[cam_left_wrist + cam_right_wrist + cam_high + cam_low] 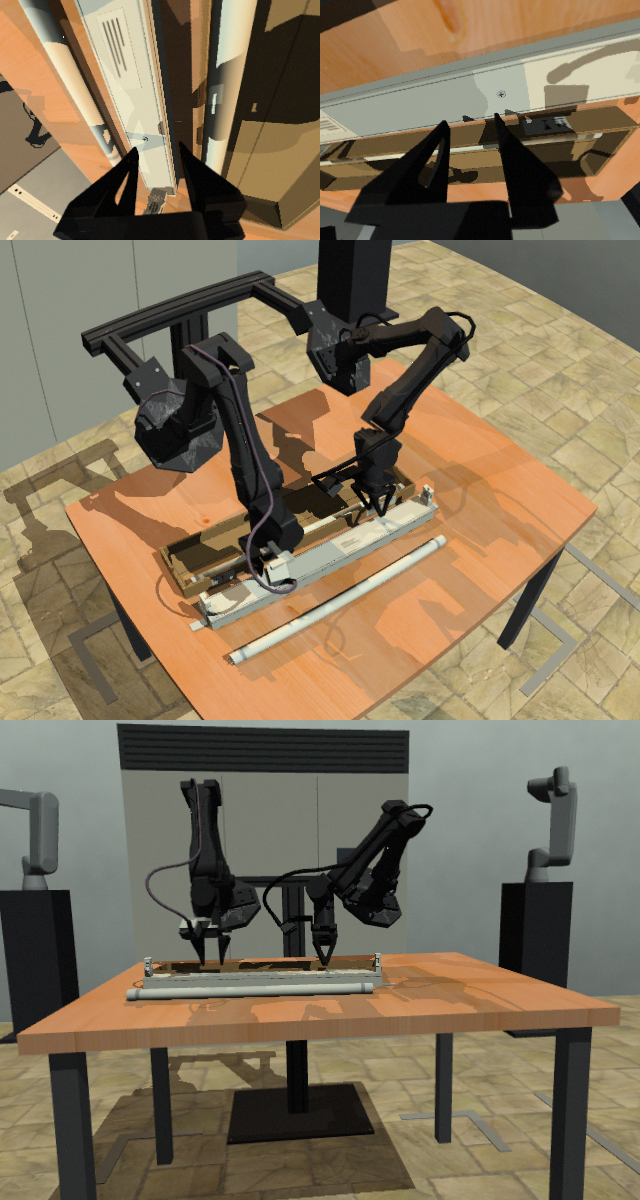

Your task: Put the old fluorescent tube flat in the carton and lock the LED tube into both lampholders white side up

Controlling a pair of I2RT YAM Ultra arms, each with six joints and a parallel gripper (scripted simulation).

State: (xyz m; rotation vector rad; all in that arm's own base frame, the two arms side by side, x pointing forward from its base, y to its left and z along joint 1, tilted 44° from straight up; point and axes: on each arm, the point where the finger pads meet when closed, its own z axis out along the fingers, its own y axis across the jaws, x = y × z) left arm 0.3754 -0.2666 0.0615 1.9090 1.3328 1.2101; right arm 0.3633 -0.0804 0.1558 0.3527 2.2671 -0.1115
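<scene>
The light fixture is 20 mm ahead of my right hand, 140 mm to the left of it and 10 mm below it.
</scene>
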